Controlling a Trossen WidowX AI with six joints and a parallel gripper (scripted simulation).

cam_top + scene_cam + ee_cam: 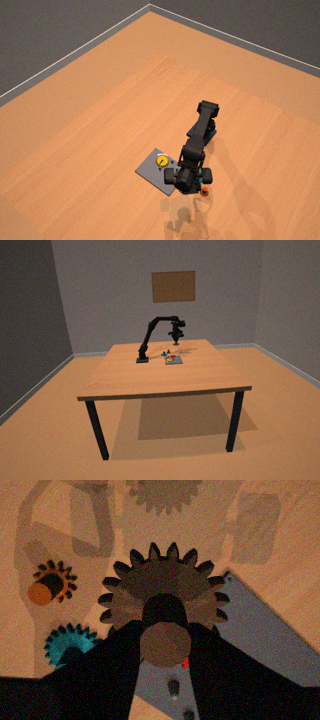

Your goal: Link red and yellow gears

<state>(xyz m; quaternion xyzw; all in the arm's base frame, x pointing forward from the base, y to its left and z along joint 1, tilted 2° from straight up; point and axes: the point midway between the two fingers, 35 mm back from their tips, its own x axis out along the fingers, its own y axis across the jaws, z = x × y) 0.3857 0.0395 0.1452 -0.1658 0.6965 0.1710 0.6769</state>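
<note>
Right now my gripper tip is 60 mm past the red gear, 70 mm to the left of it and 130 mm above it. The rest, counted from my gripper tip: brown gear (10 mm below); then red arrow (50 mm behind, 40 mm to the right, 130 mm below); then orange gear (70 mm behind, 80 mm to the left, 130 mm below).
</note>
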